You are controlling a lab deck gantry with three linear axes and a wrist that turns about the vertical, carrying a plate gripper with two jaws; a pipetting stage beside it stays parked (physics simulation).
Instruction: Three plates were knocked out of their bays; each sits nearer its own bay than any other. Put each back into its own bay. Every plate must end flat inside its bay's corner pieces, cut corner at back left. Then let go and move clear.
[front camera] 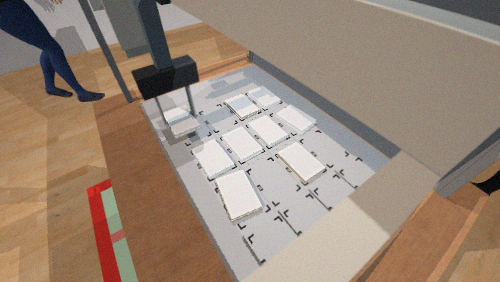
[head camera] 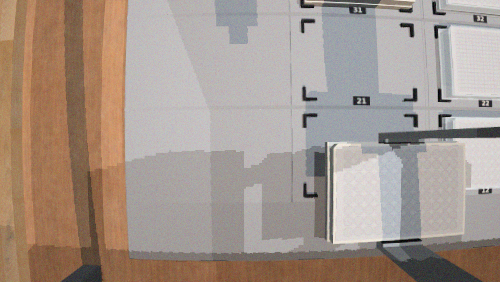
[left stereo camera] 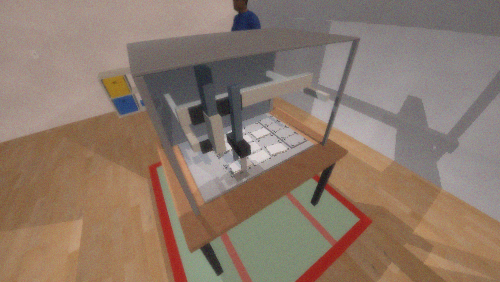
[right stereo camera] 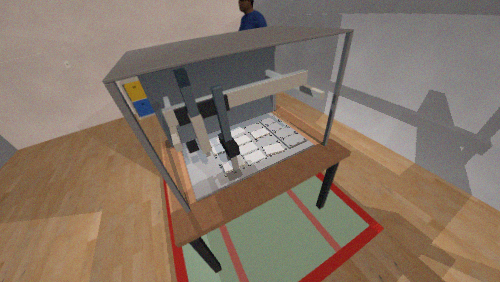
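Seen in the pictures: gripper, fingertip midpoint: (front camera: 180, 121) (head camera: 396, 190) (left stereo camera: 240, 164) (right stereo camera: 233, 164); robot's base at its link origin: (head camera: 306, 194) (left stereo camera: 232, 176) (right stereo camera: 225, 176).
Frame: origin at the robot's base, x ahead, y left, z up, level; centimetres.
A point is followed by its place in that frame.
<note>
My gripper (front camera: 180, 119) @(y 1.5, x 6.7, z 5.5 cm) (head camera: 400, 191) @(y 1.5, x 6.7, z 5.5 cm) is shut on a white plate (front camera: 183, 125) @(y 1.2, x 10.2, z 6.3 cm) (head camera: 360, 200) @(y 1.0, x 2.8, z 6.5 cm), gripping its long sides. The plate is held above the deck, roughly square to the bays, its cut corner at back left in the head view. It lies right of and in front of the front-left bay (head camera: 310, 120) @(y 8.2, x 0.5, z 0.0 cm), partly covering it; that bay's right front corner piece is hidden. Another white plate (front camera: 239, 194) @(y 4.2, x 38.4, z 1.6 cm) sits off its corner pieces near the deck's front edge. A third plate (front camera: 301, 162) @(y 25.2, x 40.0, z 1.4 cm) sits askew farther back. Whether these two lie flat is hard to tell.
Seated-looking plates stand close right of the held one, including one plate (front camera: 213, 157) @(y 4.4, x 23.4, z 1.4 cm) and another (head camera: 475, 62) @(y 14.8, x 19.9, z 1.4 cm) in bay 22. Bay 21 (head camera: 309, 95) @(y 11.0, x 0.4, z 0.0 cm) holds no plate. The parked pipetting stage (left stereo camera: 216, 134) (right stereo camera: 201, 135) hangs left of my gripper. A person stands beyond the enclosure.
</note>
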